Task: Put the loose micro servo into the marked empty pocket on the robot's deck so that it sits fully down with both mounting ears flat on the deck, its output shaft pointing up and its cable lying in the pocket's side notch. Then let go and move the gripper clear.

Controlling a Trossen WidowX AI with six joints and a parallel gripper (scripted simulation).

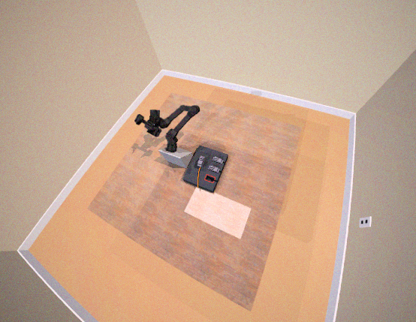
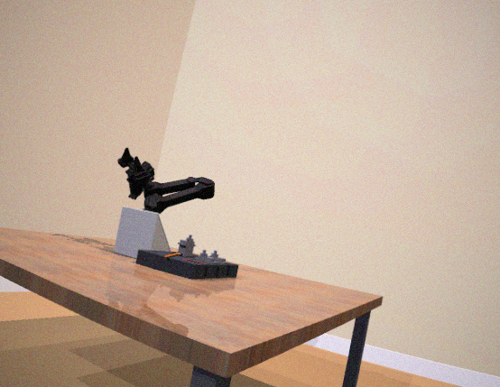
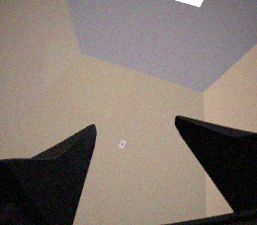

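My gripper tip is 38 cm above the dark deck, 33 cm short of it and 1 cm to the right of it.
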